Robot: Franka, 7 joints.
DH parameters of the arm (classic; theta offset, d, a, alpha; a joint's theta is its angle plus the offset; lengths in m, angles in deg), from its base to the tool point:
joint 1: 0 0.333 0 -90
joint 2: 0 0 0 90
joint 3: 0 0.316 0.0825 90
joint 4: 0 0 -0.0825 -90
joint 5: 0 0.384 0 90
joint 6: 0 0 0.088 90
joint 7: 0 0.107 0 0
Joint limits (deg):
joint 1: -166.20..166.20
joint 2: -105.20..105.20
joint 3: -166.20..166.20
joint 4: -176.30..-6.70
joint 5: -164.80..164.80
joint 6: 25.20..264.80
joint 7: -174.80..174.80
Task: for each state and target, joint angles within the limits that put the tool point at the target. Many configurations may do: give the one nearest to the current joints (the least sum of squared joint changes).
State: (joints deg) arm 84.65 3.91 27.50 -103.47 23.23 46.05 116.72
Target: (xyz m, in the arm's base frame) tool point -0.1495 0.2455 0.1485
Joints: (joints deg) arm 89.39 38.89 19.74 -132.95 16.84 55.80 116.72
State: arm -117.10 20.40 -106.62 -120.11 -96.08 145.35 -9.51
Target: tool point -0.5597 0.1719 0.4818
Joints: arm -111.00 23.21 -93.77 -116.85 -95.80 147.50 -9.51
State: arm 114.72 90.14 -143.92 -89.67 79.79 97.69 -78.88
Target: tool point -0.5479 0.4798 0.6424
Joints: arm 153.74 103.20 -166.14 -62.55 84.31 109.17 -78.88
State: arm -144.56 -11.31 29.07 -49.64 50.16 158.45 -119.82
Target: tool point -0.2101 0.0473 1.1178
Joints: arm -160.01 -21.68 -7.54 -61.58 55.56 169.44 -119.82
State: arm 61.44 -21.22 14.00 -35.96 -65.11 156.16 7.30
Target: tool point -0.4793 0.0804 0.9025
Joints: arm 72.23 -40.31 50.40 -82.78 -74.10 169.10 7.30
